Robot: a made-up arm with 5 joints.
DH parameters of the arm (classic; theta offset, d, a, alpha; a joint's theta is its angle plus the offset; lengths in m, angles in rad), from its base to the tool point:
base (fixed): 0 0 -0.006 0
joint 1: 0 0.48 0.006 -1.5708
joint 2: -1.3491 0 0.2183 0
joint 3: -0.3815 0 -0.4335 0
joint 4: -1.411 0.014 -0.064 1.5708
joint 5: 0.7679 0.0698 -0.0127 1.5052
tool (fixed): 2.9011 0.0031 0 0
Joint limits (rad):
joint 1: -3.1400..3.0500
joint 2: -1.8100..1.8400
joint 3: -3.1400..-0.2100
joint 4: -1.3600..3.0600
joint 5: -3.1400..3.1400
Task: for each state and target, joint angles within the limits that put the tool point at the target. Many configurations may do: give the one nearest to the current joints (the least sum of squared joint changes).
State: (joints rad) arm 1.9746 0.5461 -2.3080 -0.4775 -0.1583
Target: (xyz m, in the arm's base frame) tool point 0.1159 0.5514 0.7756
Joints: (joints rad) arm 1.3456 0.4510 -1.9183 -0.9702 -0.1684
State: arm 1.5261 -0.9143 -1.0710 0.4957 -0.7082
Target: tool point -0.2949 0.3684 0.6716
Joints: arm 2.2136 -0.5697 -0.7935 0.5543 -0.7267
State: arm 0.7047 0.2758 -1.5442 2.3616 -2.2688
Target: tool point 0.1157 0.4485 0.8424
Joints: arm 1.2489 -0.0193 -1.9596 2.2281 -2.2676
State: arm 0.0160 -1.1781 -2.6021 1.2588 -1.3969
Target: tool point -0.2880 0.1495 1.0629
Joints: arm -0.4265 -1.2916 -2.1387 1.6748 -1.4364
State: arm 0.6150 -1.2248 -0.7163 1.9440 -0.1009
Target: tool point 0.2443 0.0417 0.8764
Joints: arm 0.1503 -1.0937 -1.0548 1.7393 -0.1058
